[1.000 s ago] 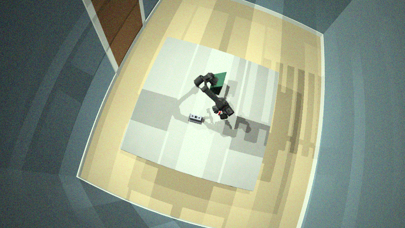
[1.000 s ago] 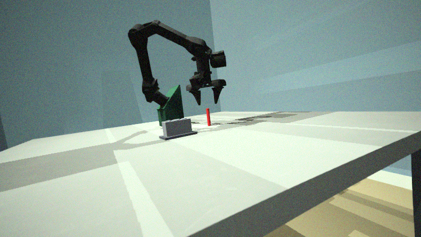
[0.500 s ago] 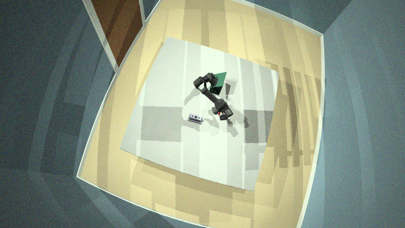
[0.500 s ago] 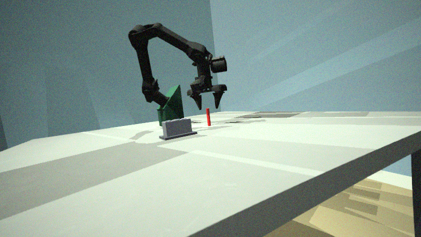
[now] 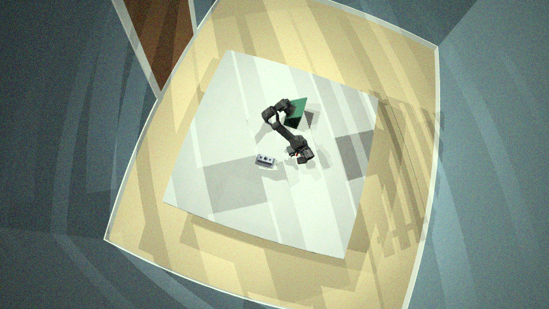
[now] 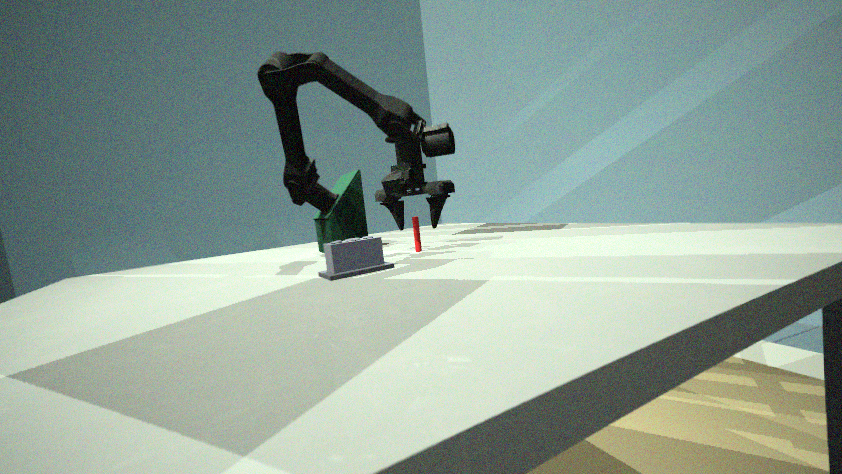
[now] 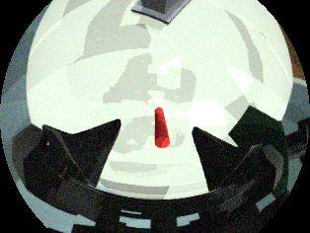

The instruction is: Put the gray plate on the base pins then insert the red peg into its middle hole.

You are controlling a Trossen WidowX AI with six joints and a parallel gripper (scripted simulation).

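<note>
Right now the red peg is 1 cm below my gripper tip. The rest, counted from my gripper tip: gray plate: 12 cm ahead, 18 cm to the right, 1 cm below; base: 12 cm ahead, 18 cm to the right, 4 cm below.
</note>
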